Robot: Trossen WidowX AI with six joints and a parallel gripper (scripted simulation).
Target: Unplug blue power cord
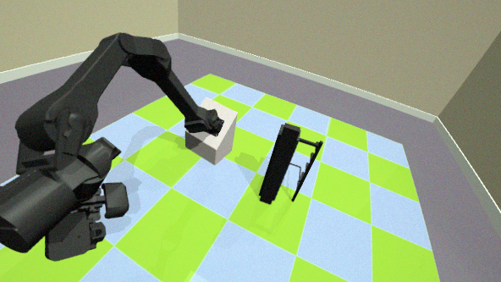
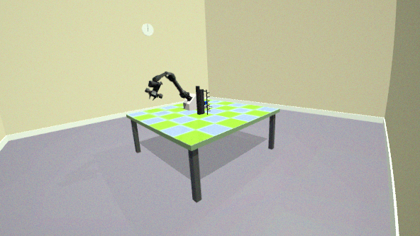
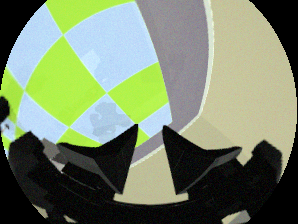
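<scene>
The blue plug lies 270 mm ahead of my gripper tip, 510 mm to the left of it and 80 mm below it. Round my gripper tip: thin black frame (360 mm ahead, 470 mm to the left, 60 mm below).
</scene>
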